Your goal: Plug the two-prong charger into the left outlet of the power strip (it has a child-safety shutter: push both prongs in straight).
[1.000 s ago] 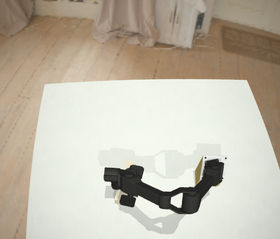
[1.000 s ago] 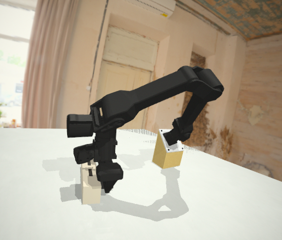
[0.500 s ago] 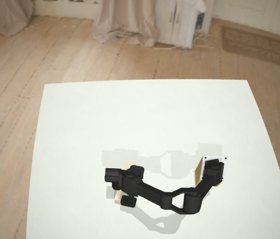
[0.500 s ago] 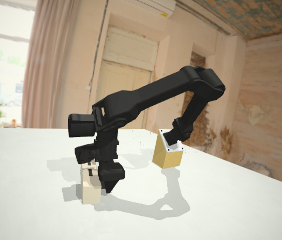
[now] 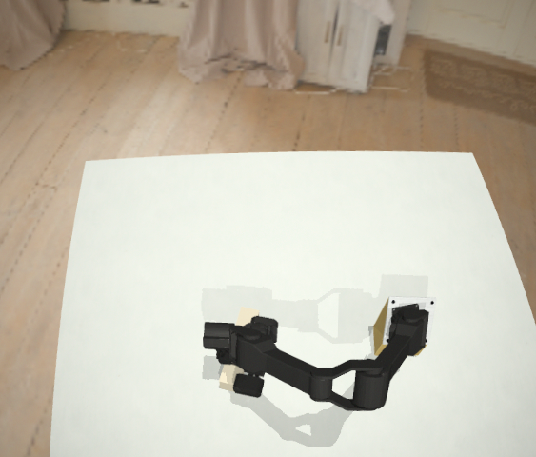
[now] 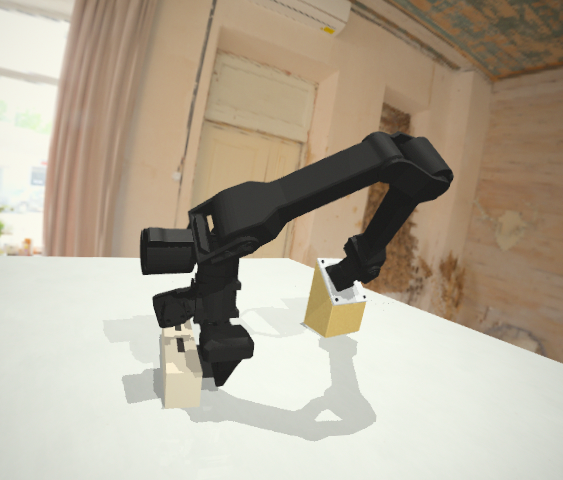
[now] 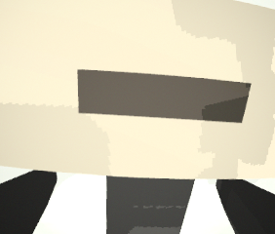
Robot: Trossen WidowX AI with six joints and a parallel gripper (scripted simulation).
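The dark grey charger is 20 mm ahead of my gripper tip, 10 mm to the right of it and 10 mm above it.
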